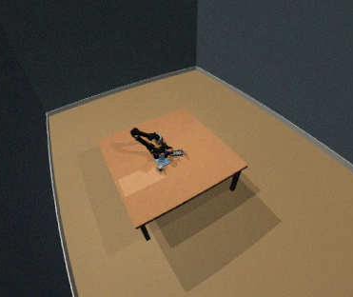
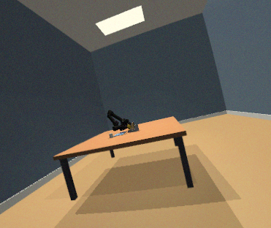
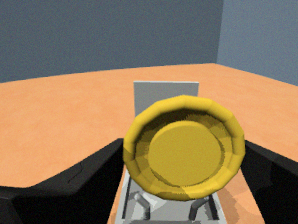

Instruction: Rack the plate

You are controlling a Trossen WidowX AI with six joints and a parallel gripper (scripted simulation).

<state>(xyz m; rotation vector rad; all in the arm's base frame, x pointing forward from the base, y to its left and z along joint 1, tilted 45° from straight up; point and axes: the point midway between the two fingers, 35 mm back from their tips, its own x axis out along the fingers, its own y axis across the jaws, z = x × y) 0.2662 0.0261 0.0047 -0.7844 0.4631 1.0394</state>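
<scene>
The dish rack is 10 mm ahead of my gripper tip, 40 mm to the left of it and 40 mm below it. The rest, counted from my gripper tip: blue spoon (100 mm behind, 150 mm to the right, 60 mm below); then yellow plate (10 mm to the right).
</scene>
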